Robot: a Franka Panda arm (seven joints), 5 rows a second.
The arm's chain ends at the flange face. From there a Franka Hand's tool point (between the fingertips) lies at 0.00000 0.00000 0.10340 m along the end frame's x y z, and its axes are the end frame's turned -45 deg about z.
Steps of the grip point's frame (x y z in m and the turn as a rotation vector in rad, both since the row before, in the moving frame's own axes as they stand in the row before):
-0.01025, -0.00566, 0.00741, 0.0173, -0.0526, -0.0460
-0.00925, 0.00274, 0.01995, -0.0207, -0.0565, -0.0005
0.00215, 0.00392, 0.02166, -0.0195, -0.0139, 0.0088
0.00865, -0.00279, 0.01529, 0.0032, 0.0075, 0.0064
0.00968, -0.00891, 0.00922, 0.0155, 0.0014, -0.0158
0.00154, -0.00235, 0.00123, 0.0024, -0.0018, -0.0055
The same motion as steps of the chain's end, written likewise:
-0.00620, 0.00055, 0.00757, -0.0250, -0.0494, -0.0460
-0.00199, 0.00284, 0.02014, -0.0546, -0.0253, -0.0005
0.00389, -0.00119, 0.02169, -0.0236, 0.0040, 0.0088
0.00383, -0.00731, 0.01529, 0.0076, 0.0030, 0.0064
0.00159, -0.01192, 0.00923, 0.0120, -0.0100, -0.0158
-0.00027, -0.00271, 0.00123, 0.0004, -0.0030, -0.0055

